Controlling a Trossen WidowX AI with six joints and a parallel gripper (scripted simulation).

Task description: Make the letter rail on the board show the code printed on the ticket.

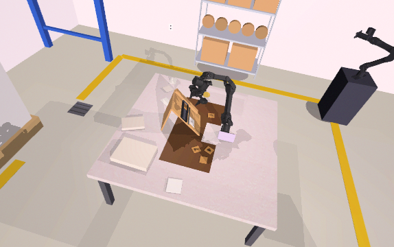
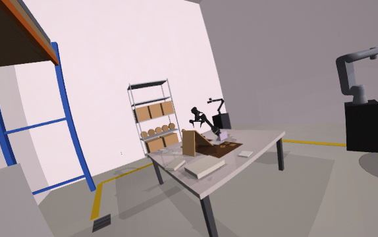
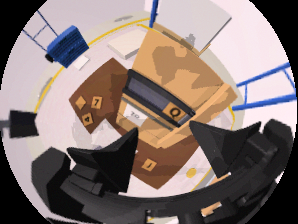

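Now: the tan letter tile 260 mm to the left of my gripper tip, 250 mm below it and 100 mm behind it. Also, from my gripper tip: ticket 160 mm below, 60 mm to the left, 20 mm behind; then cream box 430 mm to the left, 330 mm ahead, 230 mm below; then brown mat 250 mm below, 100 mm behind, 50 mm to the left.
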